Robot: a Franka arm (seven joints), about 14 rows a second.
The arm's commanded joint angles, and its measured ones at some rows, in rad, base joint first. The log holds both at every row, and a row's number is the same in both.
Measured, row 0:
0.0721 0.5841 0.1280 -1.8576 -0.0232 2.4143 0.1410
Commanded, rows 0 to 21:
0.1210 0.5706 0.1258 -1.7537 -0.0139 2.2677 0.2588
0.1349 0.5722 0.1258 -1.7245 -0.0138 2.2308 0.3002
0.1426 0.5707 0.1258 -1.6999 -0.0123 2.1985 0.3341
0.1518 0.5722 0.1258 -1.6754 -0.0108 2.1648 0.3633
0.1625 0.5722 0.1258 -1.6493 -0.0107 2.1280 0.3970
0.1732 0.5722 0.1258 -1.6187 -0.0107 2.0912 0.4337
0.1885 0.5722 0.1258 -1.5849 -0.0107 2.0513 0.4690
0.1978 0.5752 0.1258 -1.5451 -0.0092 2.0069 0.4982
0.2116 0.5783 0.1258 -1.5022 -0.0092 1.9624 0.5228
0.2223 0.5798 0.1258 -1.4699 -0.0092 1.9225 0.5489
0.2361 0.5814 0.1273 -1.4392 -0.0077 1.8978 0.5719
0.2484 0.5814 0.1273 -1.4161 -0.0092 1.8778 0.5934
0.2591 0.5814 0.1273 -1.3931 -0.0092 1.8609 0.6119
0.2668 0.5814 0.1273 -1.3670 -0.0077 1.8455 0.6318
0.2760 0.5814 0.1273 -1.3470 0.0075 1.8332 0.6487
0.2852 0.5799 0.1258 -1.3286 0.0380 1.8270 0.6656
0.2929 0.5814 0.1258 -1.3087 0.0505 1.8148 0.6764
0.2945 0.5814 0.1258 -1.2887 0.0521 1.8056 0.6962
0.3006 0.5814 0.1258 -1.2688 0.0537 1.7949 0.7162
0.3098 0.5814 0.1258 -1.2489 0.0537 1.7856 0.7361
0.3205 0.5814 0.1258 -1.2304 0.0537 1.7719 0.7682
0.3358 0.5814 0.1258 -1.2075 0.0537 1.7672 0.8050
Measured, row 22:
0.3062 0.5750 0.1313 -1.2703 0.0396 1.8075 0.7392
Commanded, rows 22 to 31:
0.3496 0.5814 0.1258 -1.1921 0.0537 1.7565 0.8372
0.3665 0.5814 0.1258 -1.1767 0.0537 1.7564 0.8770
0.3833 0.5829 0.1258 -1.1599 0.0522 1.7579 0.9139
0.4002 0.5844 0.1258 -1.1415 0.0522 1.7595 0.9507
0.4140 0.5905 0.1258 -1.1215 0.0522 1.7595 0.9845
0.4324 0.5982 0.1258 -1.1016 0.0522 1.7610 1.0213
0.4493 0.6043 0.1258 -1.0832 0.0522 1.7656 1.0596
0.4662 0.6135 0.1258 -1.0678 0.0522 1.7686 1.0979
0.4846 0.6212 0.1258 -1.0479 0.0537 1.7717 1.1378
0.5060 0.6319 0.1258 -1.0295 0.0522 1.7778 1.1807
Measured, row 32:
0.4681 0.5895 0.1319 -1.1099 0.0414 1.7870 1.1021
